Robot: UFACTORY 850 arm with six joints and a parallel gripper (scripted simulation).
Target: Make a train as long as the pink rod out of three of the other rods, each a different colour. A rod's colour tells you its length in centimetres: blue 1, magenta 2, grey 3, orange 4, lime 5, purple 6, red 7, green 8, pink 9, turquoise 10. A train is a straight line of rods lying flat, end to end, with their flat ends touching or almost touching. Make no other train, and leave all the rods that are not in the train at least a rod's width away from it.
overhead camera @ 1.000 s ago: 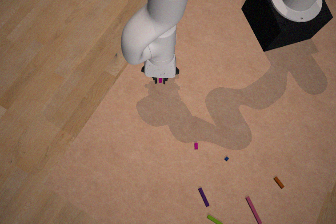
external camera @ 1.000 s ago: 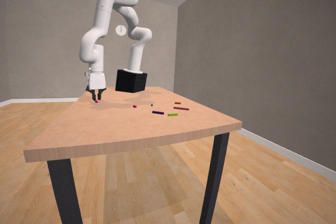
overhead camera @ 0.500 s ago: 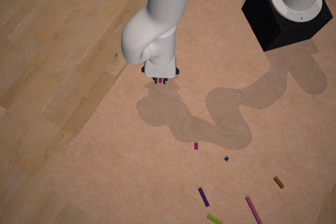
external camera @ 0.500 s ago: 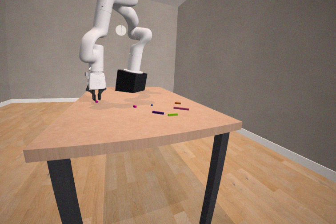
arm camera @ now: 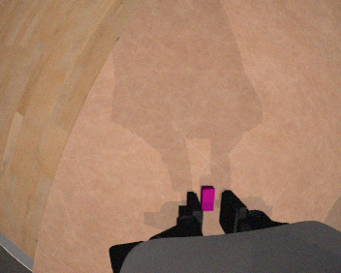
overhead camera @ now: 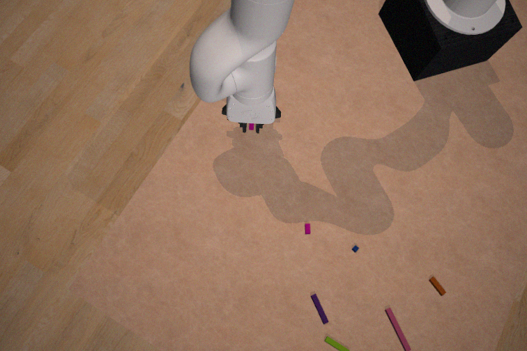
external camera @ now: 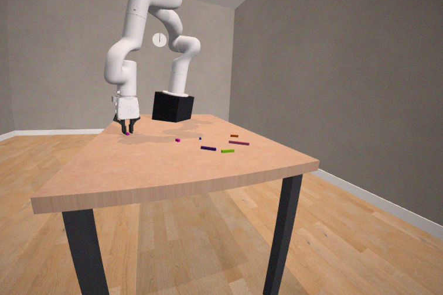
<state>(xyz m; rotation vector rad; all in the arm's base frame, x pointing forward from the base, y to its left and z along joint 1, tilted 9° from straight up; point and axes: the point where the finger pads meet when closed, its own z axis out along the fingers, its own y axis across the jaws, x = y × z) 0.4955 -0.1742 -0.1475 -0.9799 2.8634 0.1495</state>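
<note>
Now: the blue rod 34 cm to the left of my hand, 6 cm ahead of it and 2 cm below it. The rest, counted from my hand: lime rod: 43 cm to the left, 24 cm ahead, 2 cm below; purple rod: 36 cm to the left, 21 cm ahead, 2 cm below; orange rod: 52 cm to the left, 2 cm below, 2 cm ahead.
</note>
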